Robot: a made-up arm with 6 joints.
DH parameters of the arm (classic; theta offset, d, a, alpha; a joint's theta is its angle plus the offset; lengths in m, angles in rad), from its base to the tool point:
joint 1: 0 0.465 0.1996 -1.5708
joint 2: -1.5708 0 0.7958 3.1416
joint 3: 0 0 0.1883 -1.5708
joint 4: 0 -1.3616 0 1.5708
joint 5: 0 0 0 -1.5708
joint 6: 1.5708 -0.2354 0 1.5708
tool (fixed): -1.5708 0 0 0
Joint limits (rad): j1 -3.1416..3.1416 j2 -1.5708..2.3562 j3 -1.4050..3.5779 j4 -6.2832..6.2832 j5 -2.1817..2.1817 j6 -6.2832..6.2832
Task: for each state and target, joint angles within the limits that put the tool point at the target. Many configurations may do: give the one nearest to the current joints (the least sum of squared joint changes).
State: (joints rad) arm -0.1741 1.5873 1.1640 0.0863 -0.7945 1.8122
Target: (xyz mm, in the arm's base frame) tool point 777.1 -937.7 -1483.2
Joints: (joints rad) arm -0.8554 2.1963 0.8558 0.1720 -0.7843 1.8122
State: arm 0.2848 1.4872 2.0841 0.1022 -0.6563 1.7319
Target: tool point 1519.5 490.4 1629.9
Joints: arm 0.3241 1.8392 2.9748 0.1062 -0.8713 1.7319
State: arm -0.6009 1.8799 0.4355 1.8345 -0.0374 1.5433
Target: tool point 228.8 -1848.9 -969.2
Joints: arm -1.4301 1.6773 0.5571 1.8328 -0.1443 1.5433
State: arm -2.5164 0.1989 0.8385 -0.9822 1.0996 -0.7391
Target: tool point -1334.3 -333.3 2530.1
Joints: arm -2.8280 0.4130 1.2474 -0.8874 0.5447 -0.7391
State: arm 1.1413 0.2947 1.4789 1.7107 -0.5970 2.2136
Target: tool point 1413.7 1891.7 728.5
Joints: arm 0.9952 0.9017 0.6272 1.6072 -0.7264 2.2136
